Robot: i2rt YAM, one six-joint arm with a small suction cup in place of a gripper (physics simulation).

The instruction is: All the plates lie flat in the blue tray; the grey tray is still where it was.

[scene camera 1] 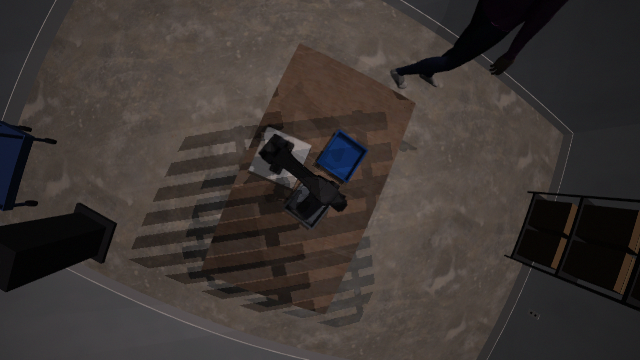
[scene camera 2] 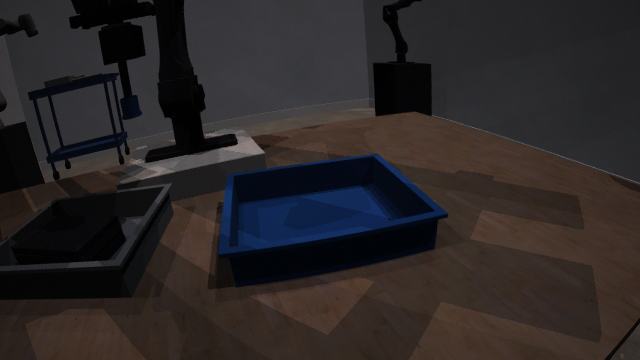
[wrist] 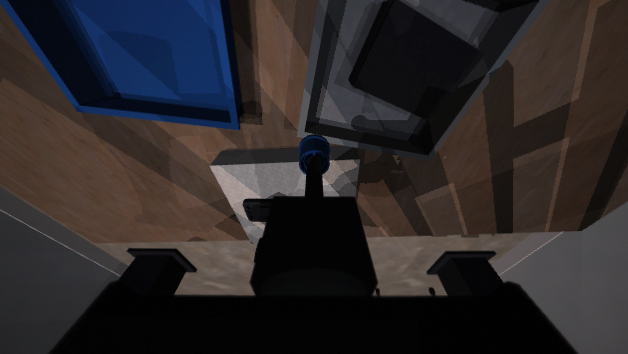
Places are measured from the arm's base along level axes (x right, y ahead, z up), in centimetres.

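Pixels of known places: hand at its tool point: (scene camera 2: 132, 116) (wrist: 314, 149); arm's base at its link origin: (scene camera 2: 191, 149).
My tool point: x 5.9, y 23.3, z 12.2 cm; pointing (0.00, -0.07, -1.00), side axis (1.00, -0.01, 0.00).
Note:
Ahead of a thing's pixels: the offset from my tool point to its top centre.
The blue tray @(dx -23.0, dy +8.9, dz -12.4 cm) (scene camera 1: 353, 140) (scene camera 2: 330, 256) (wrist: 158, 119) stands on the table with no plate visible in it. The grey tray @(dx +11.3, dy +3.4, dz -12.4 cm) (scene camera 1: 298, 216) (scene camera 2: 60, 285) (wrist: 313, 70) stands beside it. Dark square plates @(dx +13.5, dy +4.3, dz -12.9 cm) (scene camera 2: 65, 235) (wrist: 415, 60) lie stacked flat inside the grey tray; their number is hard to tell in the dark. My gripper, a blue suction cup (scene camera 2: 131, 107) (wrist: 314, 155), hangs in the air, higher than the tray rims and clear of the plates. Nothing hangs from it, so it is open. The cup is hidden under the arm in scene camera 1.
The arm stands on a pale block (scene camera 1: 298, 145) (scene camera 2: 235, 167) (wrist: 232, 180) next to both trays. A person (scene camera 1: 465, 45) stands beyond the table's far corner. A blue cart (scene camera 2: 87, 82) and a black pedestal (scene camera 2: 402, 90) with another arm stand beyond the table.

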